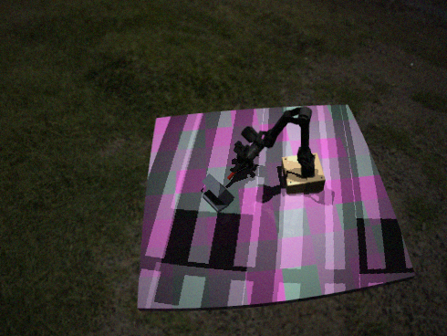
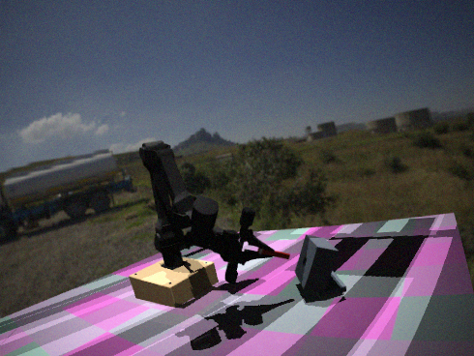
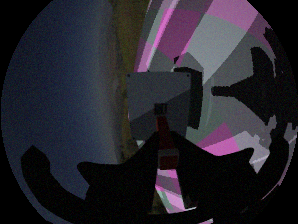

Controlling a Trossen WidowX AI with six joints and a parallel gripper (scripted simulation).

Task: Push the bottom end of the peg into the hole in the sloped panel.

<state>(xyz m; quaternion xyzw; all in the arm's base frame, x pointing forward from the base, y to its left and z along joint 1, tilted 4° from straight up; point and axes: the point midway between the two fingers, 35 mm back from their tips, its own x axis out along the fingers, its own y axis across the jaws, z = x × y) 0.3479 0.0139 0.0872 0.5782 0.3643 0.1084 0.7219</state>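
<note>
The sloped grey panel is 8 cm ahead of my gripper tip, 6 cm to the left of it and 5 cm below it. The rest, counted from my gripper tip: peg 1 cm behind, 1 cm to the right, 1 cm above; then dark foot 10 cm ahead, 8 cm to the left, 12 cm below.
</note>
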